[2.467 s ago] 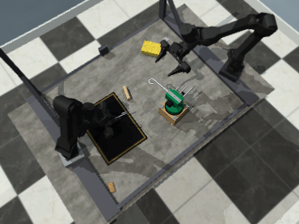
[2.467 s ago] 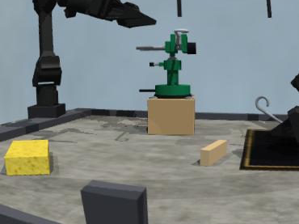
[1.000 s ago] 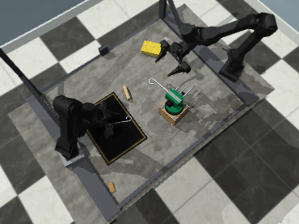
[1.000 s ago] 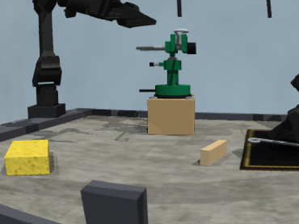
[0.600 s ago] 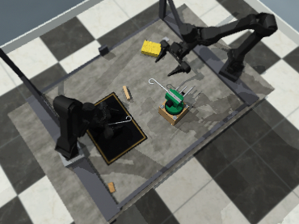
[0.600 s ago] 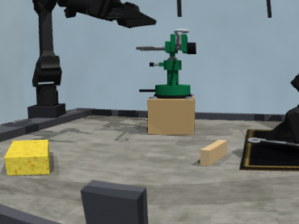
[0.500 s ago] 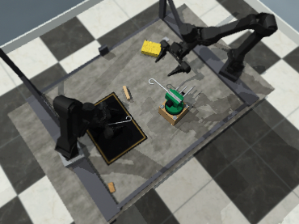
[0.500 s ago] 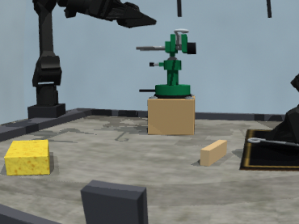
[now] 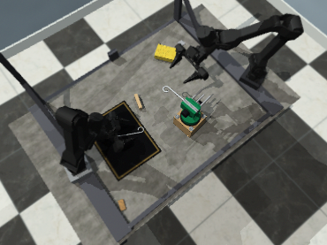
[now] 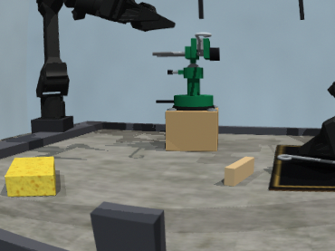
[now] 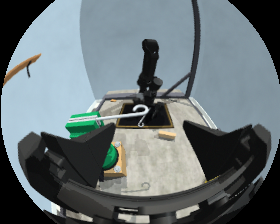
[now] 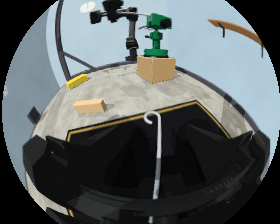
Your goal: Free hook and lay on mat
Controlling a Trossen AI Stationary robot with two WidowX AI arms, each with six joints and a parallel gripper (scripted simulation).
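Right now my right hand is 1 cm short of the black mat, 3 cm to the left of it and 5 cm above it. Round my right hand: small wooden block: 12 cm behind, 13 cm to the left, 3 cm below.
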